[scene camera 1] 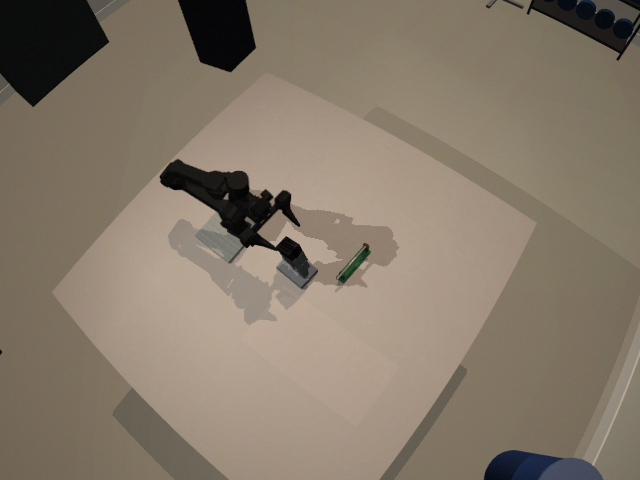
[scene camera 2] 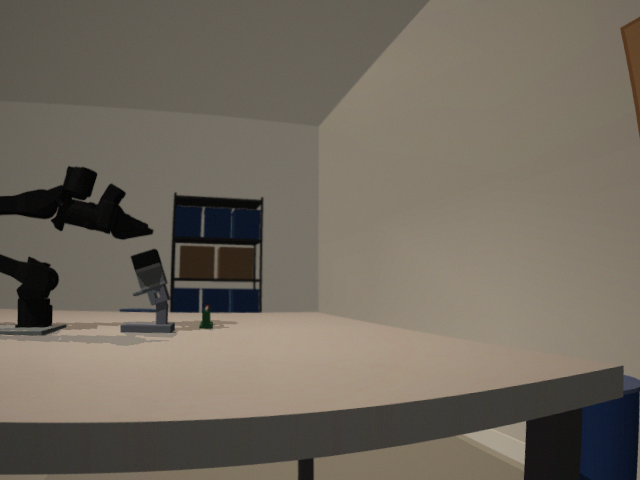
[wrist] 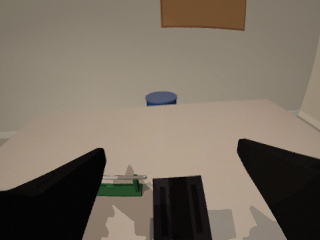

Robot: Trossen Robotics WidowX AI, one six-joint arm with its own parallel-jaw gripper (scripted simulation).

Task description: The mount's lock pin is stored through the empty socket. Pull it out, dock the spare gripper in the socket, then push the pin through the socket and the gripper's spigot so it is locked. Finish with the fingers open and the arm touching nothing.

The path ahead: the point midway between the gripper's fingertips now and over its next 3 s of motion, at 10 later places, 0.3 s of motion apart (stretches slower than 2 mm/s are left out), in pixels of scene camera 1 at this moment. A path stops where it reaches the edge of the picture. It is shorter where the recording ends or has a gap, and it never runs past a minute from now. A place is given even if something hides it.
My gripper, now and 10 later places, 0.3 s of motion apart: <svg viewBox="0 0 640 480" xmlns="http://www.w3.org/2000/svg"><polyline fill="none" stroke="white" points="288,238 288,236 292,234 299,223 302,207 307,198 320,200 336,210 347,226 351,244 352,248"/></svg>
